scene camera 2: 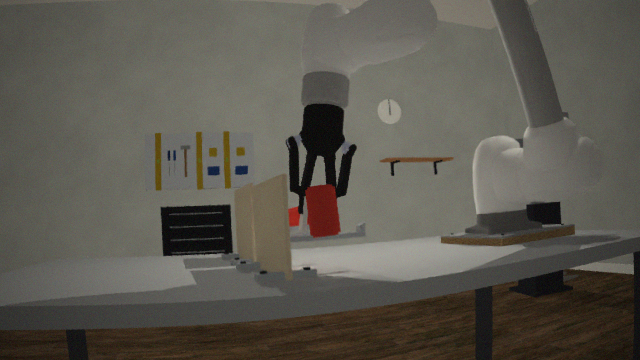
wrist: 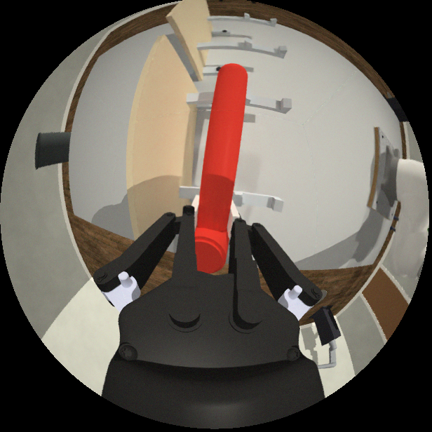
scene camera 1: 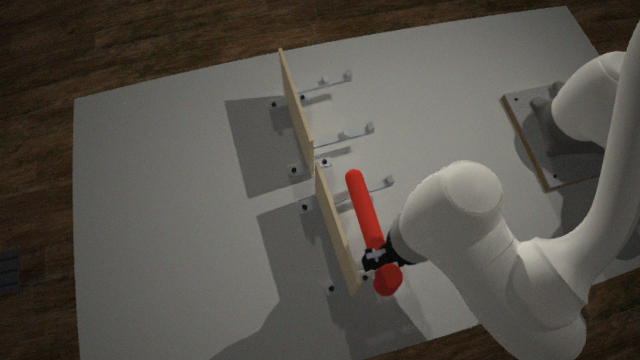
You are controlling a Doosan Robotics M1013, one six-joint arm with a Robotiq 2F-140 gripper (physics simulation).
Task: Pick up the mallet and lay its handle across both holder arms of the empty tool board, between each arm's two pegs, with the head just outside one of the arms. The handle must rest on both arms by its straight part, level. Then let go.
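Note:
The red mallet [scene camera 1: 365,210] [scene camera 2: 323,210] [wrist: 223,145] is held over the nearer tool board's arms, its handle running along the board and its head at the near end, outside the near arm. My gripper [scene camera 1: 378,256] [wrist: 212,205] is shut on the handle close to the head. The nearer board [scene camera 1: 337,230] [scene camera 2: 271,225] [wrist: 160,125] has a far arm [scene camera 1: 380,186] [wrist: 270,104] and a near arm [scene camera 2: 347,235] [wrist: 257,198], both crossed by the handle in the wrist view. There the handle appears on the board side of the inner pegs. Exact height above the arms is unclear.
A second upright board [scene camera 1: 296,110] [scene camera 2: 243,215] [wrist: 187,35] stands beyond, with two arms [scene camera 1: 332,83] [scene camera 1: 345,136] holding no tool. The boards stand on the grey table [scene camera 1: 150,225] [scene camera 2: 150,310]. The robot's base plate [scene camera 1: 525,145] [scene camera 2: 505,239] is at the right.

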